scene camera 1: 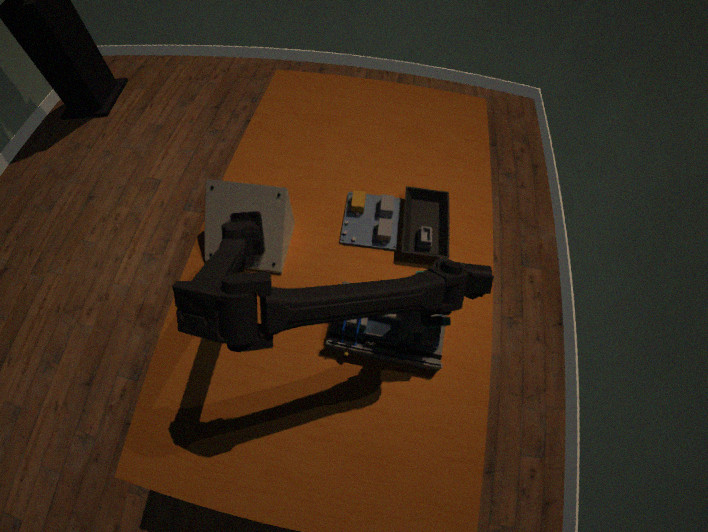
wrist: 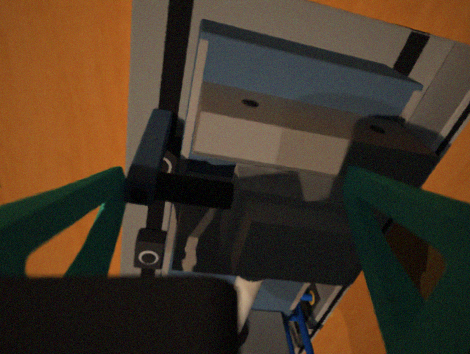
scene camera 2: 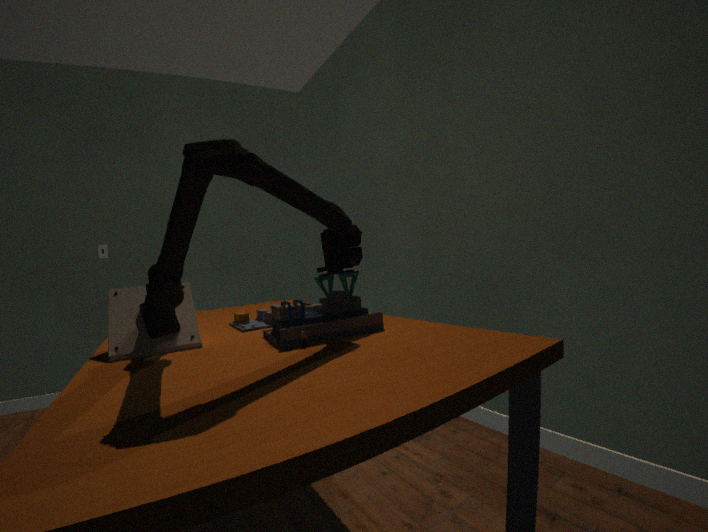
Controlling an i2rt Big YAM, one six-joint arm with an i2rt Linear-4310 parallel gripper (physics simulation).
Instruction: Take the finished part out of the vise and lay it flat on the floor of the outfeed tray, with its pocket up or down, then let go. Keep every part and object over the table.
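Frame: origin at the arm's base, x back, y left, z down, level; metres.
Seen in the pictures: gripper, fingertip midpoint: (wrist: 235,178); arm's base, link origin: (scene camera 1: 248,233) (scene camera 2: 159,319).
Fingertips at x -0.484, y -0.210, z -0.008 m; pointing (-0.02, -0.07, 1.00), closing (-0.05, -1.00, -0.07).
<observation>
Offsets run from my fingertips to a thing's middle. "spot": to the spot under its first point.
The vise {dx +0.087, dy -0.019, dz +0.042 m} (scene camera 1: 380,327) (scene camera 2: 343,306) (wrist: 300,112) stands on the table under the forearm. In the wrist view a dark, shadowed block {dx +0.024, dy -0.027, dz -0.006 m} (wrist: 300,250), which looks like the finished part, sits by the pale-topped jaw; its outline and pocket cannot be made out clearly. My gripper (scene camera 2: 338,294) (wrist: 235,178) is open and empty, pointing down over the vise, its green fingertips standing wide on either side of the jaw area. In scene camera 1 the arm hides most of it. The dark outfeed tray {spot: dx -0.094, dy +0.274, dz +0.049 m} (scene camera 1: 448,228) holds a small pale part {dx -0.024, dy +0.248, dz +0.062 m} (scene camera 1: 425,235) with a pocket.
A black handle-like piece {spot: dx -0.002, dy +0.037, dz +0.012 m} (wrist: 150,160) sits beside the left fingertip in the wrist view. Blue loops (scene camera 2: 291,308) (wrist: 299,320) rise from the vise's other end. A light plate {dx +0.135, dy +0.317, dz +0.088 m} (scene camera 1: 366,228) bearing a yellow block {dx +0.177, dy +0.367, dz +0.066 m} (scene camera 1: 358,201) (scene camera 2: 240,317) and two grey blocks adjoins the tray.
</observation>
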